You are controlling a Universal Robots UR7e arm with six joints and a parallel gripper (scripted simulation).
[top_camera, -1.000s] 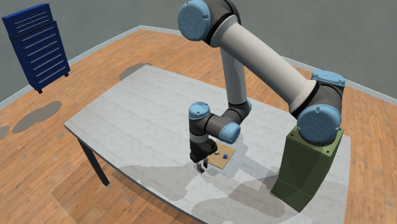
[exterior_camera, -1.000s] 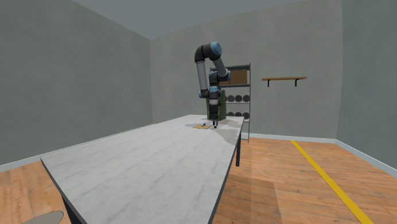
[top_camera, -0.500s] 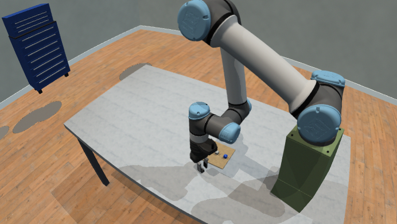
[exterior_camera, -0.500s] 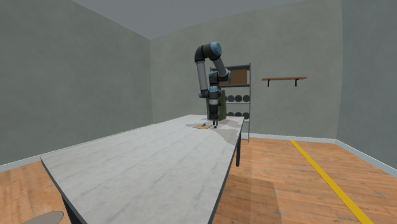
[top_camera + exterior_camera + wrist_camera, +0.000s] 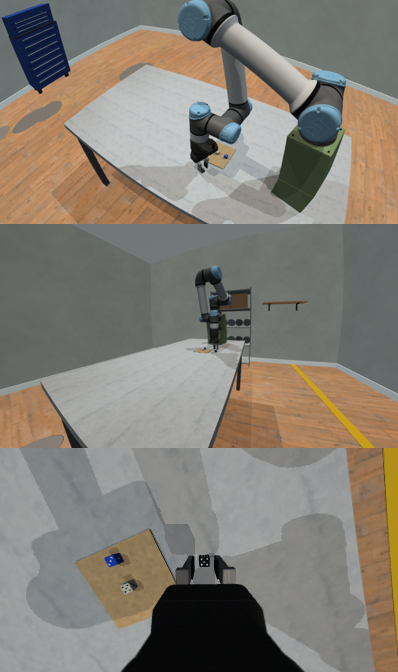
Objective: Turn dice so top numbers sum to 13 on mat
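Now: the black die 30 mm below my hand. Also, from my hand: blue die: 130 mm to the right, 50 mm behind, 30 mm below; tan mat: 130 mm to the right, 40 mm below; white die: 130 mm to the right, 30 mm below.
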